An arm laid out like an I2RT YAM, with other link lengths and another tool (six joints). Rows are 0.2 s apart.
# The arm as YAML. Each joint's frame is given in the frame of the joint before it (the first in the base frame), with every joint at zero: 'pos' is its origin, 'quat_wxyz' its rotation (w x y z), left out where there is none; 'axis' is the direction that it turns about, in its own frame. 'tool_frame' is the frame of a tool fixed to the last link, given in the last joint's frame.
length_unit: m
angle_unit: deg
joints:
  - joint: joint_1
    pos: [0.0, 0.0, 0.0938]
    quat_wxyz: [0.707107, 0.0, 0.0, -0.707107]
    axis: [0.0, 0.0, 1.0]
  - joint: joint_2
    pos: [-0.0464, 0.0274, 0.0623]
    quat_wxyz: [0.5, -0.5, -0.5, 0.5]
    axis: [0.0, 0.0, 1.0]
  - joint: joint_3
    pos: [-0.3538, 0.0, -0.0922]
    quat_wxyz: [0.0, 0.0, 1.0, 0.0]
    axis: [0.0, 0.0, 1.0]
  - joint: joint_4
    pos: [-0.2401, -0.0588, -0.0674]
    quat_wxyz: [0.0, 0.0, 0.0, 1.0]
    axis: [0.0, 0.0, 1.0]
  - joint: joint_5
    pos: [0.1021, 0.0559, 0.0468]
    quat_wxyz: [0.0, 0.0, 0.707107, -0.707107]
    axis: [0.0, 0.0, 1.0]
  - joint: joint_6
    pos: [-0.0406, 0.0, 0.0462]
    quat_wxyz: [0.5, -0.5, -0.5, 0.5]
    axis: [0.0, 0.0, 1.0]
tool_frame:
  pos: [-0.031, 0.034, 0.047]
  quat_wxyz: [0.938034, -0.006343, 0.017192, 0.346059]
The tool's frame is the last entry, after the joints.
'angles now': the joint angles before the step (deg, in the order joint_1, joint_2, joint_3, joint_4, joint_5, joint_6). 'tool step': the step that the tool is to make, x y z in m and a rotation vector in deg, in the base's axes. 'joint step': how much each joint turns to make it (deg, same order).
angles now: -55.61, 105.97, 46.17, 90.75, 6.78, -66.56
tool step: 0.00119, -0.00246, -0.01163, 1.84, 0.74, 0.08
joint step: 0.02, 0.68, -1.26, -0.04, 0.16, 0.41
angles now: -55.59, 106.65, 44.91, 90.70, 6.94, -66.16
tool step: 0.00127, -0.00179, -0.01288, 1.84, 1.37, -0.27
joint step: 0.03, 0.62, -1.50, -0.15, 0.22, -0.22
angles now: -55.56, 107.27, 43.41, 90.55, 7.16, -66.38
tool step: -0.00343, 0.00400, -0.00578, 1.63, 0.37, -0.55
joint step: 0.13, -0.84, -2.03, -0.40, 0.88, 0.26
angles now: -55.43, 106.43, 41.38, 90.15, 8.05, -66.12
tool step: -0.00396, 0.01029, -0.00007, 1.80, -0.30, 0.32
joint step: 0.62, -2.30, -2.38, -1.38, 0.80, 1.05
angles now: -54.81, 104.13, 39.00, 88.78, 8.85, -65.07
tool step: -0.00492, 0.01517, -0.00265, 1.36, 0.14, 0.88
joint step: 0.77, -2.44, -3.45, -0.29, 0.16, 0.67
